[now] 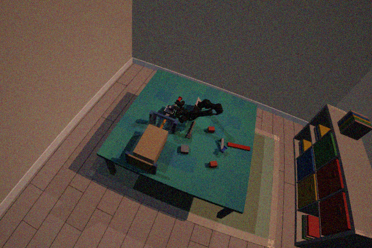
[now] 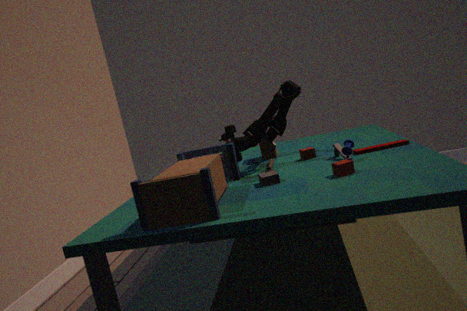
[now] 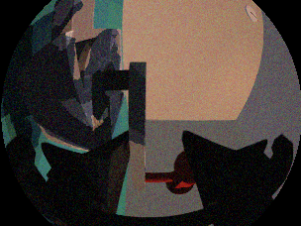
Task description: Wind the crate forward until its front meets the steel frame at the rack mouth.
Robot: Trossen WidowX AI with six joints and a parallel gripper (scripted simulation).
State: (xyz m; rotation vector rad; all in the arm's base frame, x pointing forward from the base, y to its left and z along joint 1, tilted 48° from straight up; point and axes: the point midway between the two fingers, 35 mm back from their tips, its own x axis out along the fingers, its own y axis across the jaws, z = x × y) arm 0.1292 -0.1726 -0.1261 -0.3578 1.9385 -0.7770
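My gripper tip is now 1 cm past the red-knobbed handle, 1 cm to the right of it and 1 cm above it. From my gripper tip the other things lie so: red knob 4 cm behind, 3 cm to the left, 2 cm above; winch 3 cm ahead, 3 cm to the right, 10 cm below; steel frame 20 cm ahead, 4 cm to the right, 3 cm below.
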